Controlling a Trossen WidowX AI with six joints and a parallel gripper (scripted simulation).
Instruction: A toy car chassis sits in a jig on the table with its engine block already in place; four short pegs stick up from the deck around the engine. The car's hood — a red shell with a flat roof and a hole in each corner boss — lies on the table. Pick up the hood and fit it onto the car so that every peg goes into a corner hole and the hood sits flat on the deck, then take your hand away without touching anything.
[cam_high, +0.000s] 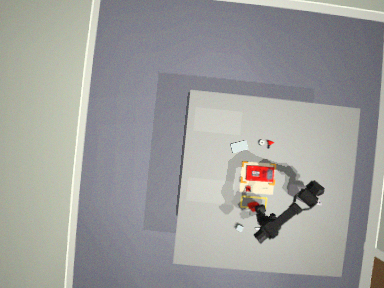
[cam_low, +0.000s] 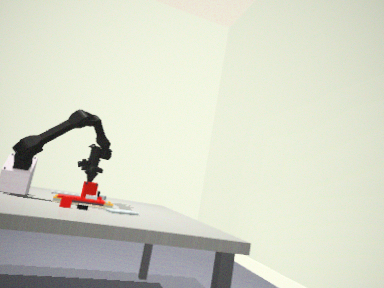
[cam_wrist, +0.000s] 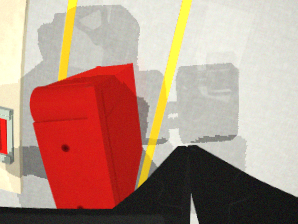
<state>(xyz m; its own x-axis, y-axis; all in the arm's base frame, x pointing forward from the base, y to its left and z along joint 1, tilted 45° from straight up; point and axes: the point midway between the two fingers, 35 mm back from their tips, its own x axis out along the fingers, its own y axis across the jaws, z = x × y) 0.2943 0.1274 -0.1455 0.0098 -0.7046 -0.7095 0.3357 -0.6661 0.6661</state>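
The red hood lies 4 cm to the right of my gripper tip, 3 cm below it and 1 cm ahead of it. The rest, counted from my gripper tip: small pale cube (14 cm to the left, 9 cm ahead, 6 cm below); pale plate (45 cm to the right, 16 cm ahead, 7 cm below); thin bar (12 cm to the left, 11 cm behind, 7 cm below).
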